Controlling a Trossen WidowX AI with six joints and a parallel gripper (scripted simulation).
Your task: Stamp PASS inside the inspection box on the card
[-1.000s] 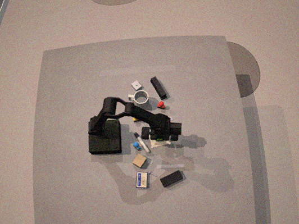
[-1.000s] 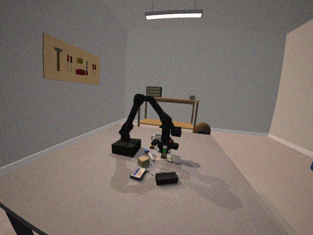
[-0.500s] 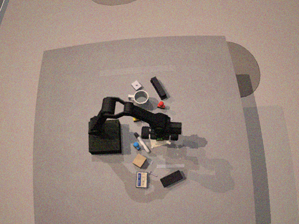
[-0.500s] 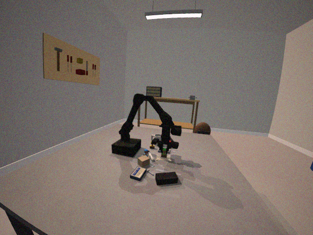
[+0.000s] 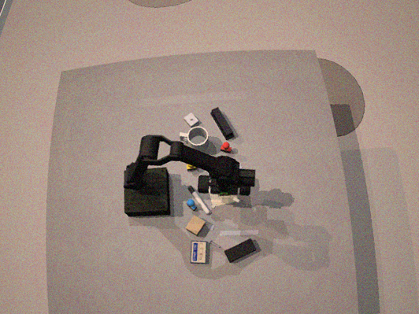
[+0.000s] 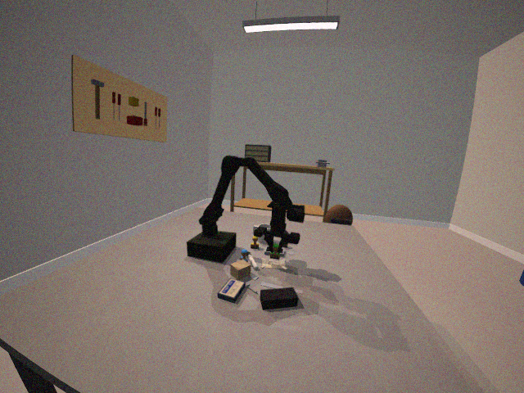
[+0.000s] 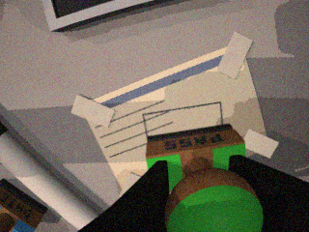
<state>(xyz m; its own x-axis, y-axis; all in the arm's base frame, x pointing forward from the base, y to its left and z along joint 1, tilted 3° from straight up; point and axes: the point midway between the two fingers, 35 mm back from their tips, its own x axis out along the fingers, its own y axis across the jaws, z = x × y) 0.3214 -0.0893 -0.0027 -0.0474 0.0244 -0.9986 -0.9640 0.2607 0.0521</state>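
The inspection card lies 50 mm below my gripper tip. Round my gripper tip: marker 110 mm behind, 40 mm below, 20 mm to the left; then dark ink pad 100 mm to the left, 50 mm below; then blue stamp 130 mm behind, 30 mm below, 20 mm to the right.
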